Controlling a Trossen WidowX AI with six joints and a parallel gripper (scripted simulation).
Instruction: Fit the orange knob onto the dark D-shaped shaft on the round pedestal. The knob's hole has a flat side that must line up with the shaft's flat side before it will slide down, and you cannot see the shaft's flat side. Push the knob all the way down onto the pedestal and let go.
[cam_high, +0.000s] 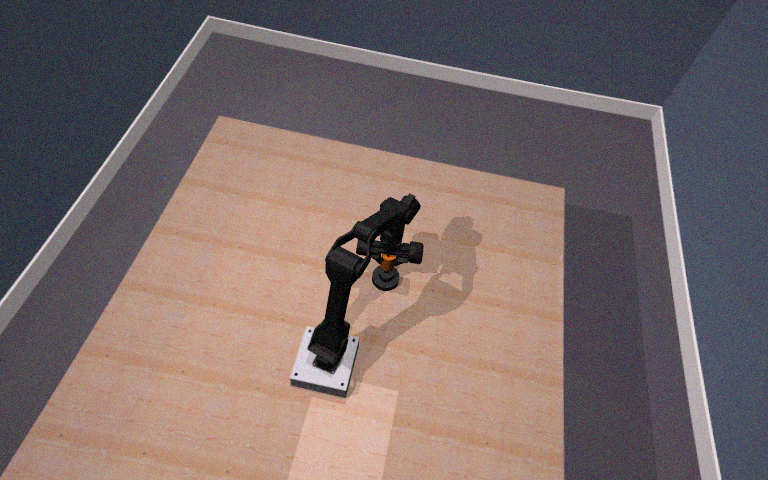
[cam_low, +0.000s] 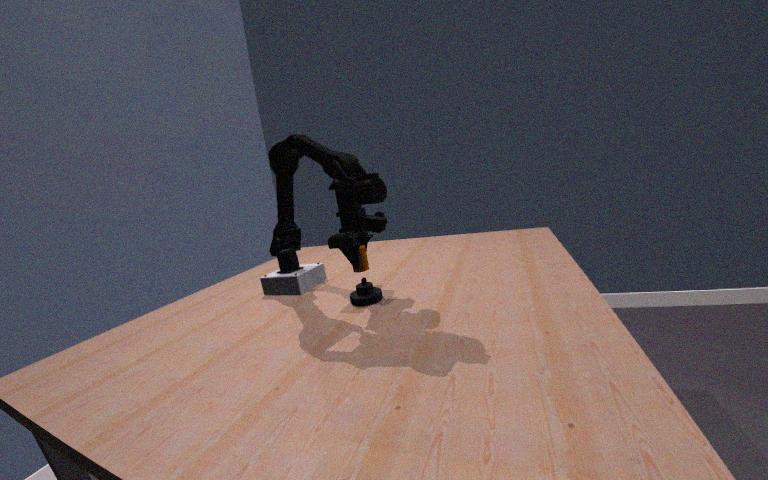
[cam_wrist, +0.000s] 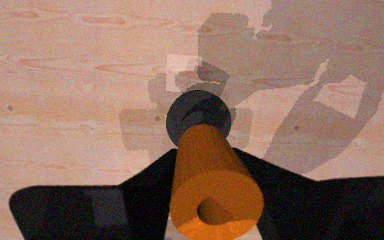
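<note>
Now: the round dark pedestal 6 cm below my gripper tip. Round my gripper tip: orange knob (2 cm above).
</note>
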